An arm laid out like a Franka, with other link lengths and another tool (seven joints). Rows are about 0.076 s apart.
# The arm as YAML. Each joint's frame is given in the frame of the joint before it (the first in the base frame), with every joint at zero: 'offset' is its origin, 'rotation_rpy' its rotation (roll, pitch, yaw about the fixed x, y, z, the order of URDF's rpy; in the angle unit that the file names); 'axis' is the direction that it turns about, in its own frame. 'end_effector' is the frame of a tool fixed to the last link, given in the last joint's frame.
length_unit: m
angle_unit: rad
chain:
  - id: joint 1
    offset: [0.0, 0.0, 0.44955]
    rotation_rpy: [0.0, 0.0, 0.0]
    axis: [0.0, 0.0, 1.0]
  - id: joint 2
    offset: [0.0, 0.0, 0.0]
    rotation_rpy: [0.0, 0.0, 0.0]
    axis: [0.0, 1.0, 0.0]
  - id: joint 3
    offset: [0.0, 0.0, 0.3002]
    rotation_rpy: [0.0, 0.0, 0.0]
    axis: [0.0, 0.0, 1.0]
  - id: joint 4
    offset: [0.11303, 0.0, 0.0]
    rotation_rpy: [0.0, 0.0, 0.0]
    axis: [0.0, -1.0, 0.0]
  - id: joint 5
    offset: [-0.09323, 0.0, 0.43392]
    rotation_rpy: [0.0, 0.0, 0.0]
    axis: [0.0, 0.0, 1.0]
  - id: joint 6
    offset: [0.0, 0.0, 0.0]
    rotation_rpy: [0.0, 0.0, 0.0]
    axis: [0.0, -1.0, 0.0]
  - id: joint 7
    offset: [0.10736, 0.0, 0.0]
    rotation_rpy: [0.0, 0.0, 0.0]
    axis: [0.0, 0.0, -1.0]
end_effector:
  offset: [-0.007, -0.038, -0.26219]
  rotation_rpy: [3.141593, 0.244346, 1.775]
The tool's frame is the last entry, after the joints.
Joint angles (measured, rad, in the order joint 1, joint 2, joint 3, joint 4, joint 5, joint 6, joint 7), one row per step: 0.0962 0.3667 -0.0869 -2.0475 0.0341 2.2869 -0.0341; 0.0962 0.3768 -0.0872 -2.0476 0.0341 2.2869 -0.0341; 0.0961 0.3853 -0.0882 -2.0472 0.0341 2.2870 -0.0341; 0.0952 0.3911 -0.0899 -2.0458 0.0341 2.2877 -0.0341; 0.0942 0.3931 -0.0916 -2.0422 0.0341 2.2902 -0.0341; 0.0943 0.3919 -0.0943 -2.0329 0.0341 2.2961 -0.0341; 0.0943 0.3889 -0.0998 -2.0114 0.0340 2.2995 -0.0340; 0.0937 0.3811 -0.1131 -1.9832 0.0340 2.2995 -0.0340; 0.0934 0.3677 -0.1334 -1.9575 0.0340 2.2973 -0.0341; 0.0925 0.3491 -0.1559 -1.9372 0.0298 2.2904 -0.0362; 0.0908 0.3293 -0.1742 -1.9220 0.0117 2.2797 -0.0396; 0.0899 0.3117 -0.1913 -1.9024 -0.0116 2.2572 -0.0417; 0.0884 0.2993 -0.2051 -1.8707 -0.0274 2.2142 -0.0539; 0.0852 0.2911 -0.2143 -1.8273 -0.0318 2.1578 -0.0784; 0.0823 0.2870 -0.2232 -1.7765 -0.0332 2.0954 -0.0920; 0.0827 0.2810 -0.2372 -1.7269 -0.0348 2.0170 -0.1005; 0.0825 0.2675 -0.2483 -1.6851 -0.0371 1.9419 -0.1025; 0.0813 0.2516 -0.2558 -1.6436 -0.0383 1.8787 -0.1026
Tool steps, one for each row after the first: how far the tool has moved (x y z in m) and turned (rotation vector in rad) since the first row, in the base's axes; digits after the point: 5 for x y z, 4 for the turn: -0.00305 -0.00050 -0.00641 -0.0011 0.0101 -0.0003; -0.00540 -0.00150 -0.01154 -0.0023 0.0181 -0.0013; -0.00629 -0.00341 -0.01449 -0.0034 0.0217 -0.0037; -0.00433 -0.00523 -0.01403 -0.0042 0.0175 -0.0062; 0.00262 -0.00688 -0.00889 -0.0051 0.0010 -0.0082; 0.01575 -0.01035 0.00272 -0.0068 -0.0270 -0.0125; 0.03212 -0.01968 0.02095 -0.0111 -0.0634 -0.0244; 0.04700 -0.03403 0.04259 -0.0178 -0.1009 -0.0424; 0.05814 -0.05109 0.06563 -0.0276 -0.1333 -0.0584; 0.06551 -0.06758 0.08729 -0.0455 -0.1568 -0.0611; 0.07057 -0.08341 0.10884 -0.0670 -0.1701 -0.0607; 0.07423 -0.09649 0.13060 -0.0823 -0.1695 -0.0541; 0.07822 -0.10601 0.15370 -0.0874 -0.1629 -0.0407; 0.08138 -0.11452 0.17742 -0.0908 -0.1544 -0.0398; 0.07831 -0.12372 0.20075 -0.0941 -0.1309 -0.0466; 0.07259 -0.13091 0.22569 -0.0953 -0.1107 -0.0583; 0.06887 -0.13607 0.25327 -0.0952 -0.1046 -0.0696
